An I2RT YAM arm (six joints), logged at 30 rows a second.
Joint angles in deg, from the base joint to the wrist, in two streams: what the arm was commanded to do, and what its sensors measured. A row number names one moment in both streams.
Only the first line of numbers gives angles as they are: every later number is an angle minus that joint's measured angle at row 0.
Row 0, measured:
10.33 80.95 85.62 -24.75 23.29 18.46
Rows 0 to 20, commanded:
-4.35 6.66 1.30 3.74 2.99 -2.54
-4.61 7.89 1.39 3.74 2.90 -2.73
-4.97 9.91 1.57 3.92 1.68 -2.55
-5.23 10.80 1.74 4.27 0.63 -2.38
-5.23 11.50 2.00 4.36 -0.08 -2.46
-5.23 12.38 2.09 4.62 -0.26 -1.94
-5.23 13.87 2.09 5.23 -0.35 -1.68
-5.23 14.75 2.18 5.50 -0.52 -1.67
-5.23 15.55 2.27 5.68 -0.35 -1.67
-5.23 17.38 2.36 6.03 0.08 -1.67
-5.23 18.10 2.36 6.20 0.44 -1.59
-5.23 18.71 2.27 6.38 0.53 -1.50
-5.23 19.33 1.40 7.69 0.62 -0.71
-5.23 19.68 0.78 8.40 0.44 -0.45
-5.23 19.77 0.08 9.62 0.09 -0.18
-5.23 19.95 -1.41 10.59 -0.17 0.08
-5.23 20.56 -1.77 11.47 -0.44 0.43
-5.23 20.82 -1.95 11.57 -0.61 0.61
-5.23 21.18 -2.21 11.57 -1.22 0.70
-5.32 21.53 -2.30 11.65 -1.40 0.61
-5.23 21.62 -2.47 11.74 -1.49 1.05
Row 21, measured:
-5.20 20.87 -2.38 7.32 -0.68 -0.35
